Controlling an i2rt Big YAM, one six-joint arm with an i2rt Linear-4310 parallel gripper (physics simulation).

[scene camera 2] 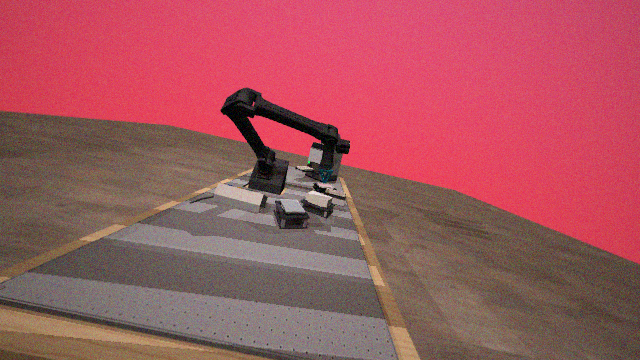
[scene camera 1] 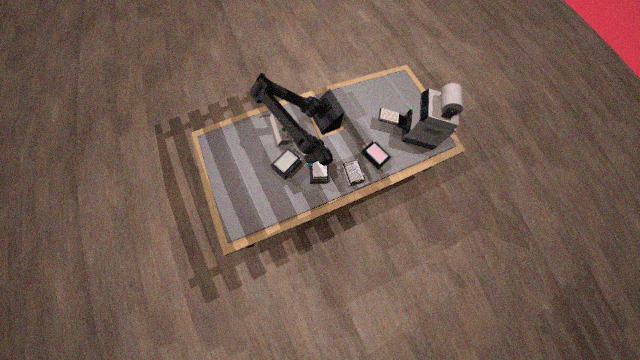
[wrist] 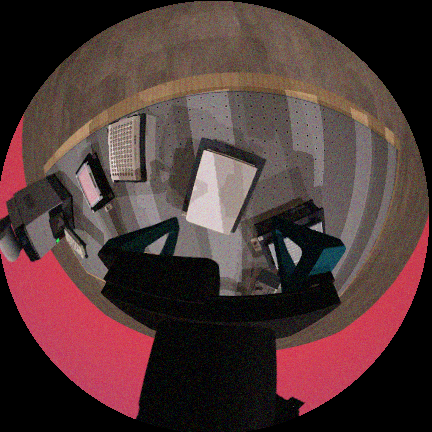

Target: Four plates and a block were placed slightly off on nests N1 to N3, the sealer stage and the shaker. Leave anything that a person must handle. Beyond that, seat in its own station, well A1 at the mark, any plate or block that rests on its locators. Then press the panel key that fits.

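My gripper (scene camera 1: 319, 159) (scene camera 2: 326, 175) (wrist: 224, 221) is open and empty above a plain white piece (scene camera 1: 320, 169) (scene camera 2: 319, 199) (wrist: 220, 192) on a dark base (wrist: 260, 165). Whether that piece lies level is unclear. A pale-topped plate (scene camera 1: 286, 162) (scene camera 2: 291, 206) sits on another dark base; in the wrist view my right finger partly covers it. A white plate with a grid of wells (scene camera 1: 354, 171) (wrist: 124, 150) and a pink-topped plate (scene camera 1: 376, 153) (wrist: 89, 185) stand on the other side. A pale welled plate (scene camera 1: 389, 115) (wrist: 75, 242) is at the sealer's stage. Station names and A1 marks are unreadable.
The sealer (scene camera 1: 432, 120) (wrist: 42, 217), with a white roll (scene camera 1: 452, 97), stands at one end of the table. A sloped white panel (scene camera 1: 276, 130) (scene camera 2: 235, 195) stands near the arm's base (scene camera 1: 328, 111) (scene camera 2: 270, 176); its keys are not legible. A wooden edge (wrist: 235, 81) borders the table.
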